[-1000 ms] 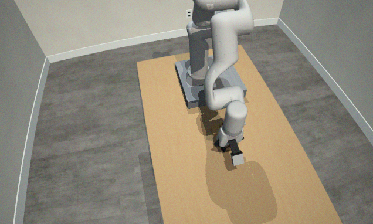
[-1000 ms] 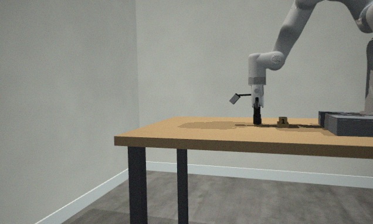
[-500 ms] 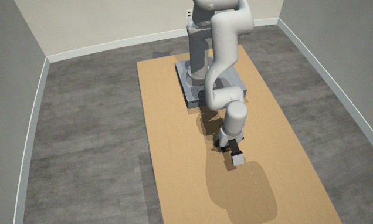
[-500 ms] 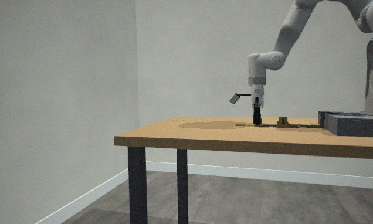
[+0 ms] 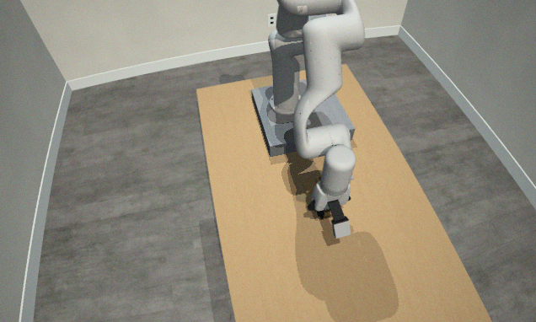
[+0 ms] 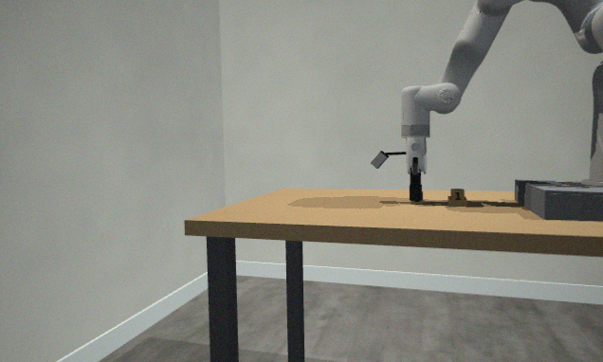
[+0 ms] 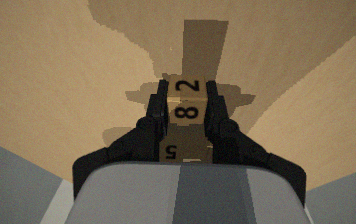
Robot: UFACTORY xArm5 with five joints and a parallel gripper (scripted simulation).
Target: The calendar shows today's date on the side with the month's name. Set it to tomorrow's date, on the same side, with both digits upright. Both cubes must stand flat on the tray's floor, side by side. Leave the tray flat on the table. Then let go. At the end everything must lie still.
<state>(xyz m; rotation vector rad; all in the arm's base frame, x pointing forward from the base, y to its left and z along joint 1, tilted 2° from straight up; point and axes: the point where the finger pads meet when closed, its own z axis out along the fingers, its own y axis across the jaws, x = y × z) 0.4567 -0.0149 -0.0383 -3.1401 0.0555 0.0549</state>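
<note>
Now: hand 10 mm above the wooden cube. Round my hand: wooden tray (110 mm behind, 20 mm below).
</note>
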